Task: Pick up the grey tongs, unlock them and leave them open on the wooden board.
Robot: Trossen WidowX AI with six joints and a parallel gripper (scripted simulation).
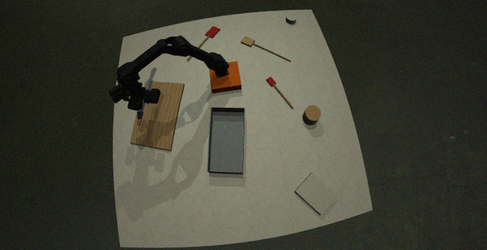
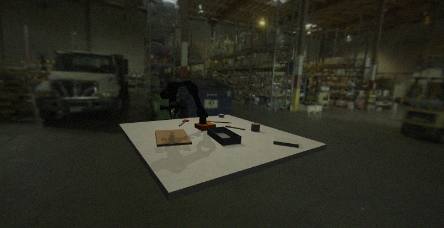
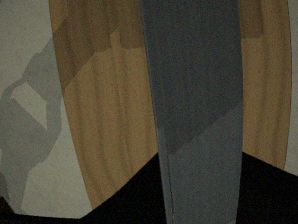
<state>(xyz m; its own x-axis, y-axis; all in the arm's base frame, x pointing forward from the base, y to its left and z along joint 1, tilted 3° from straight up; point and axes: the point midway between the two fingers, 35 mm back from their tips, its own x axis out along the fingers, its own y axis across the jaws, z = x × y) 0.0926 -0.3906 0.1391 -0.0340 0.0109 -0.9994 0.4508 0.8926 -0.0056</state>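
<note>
Now: the wooden board 150 mm below my gripper tip. Round my gripper tip: roasting tin (260 mm ahead, 300 mm to the left, 130 mm below).
</note>
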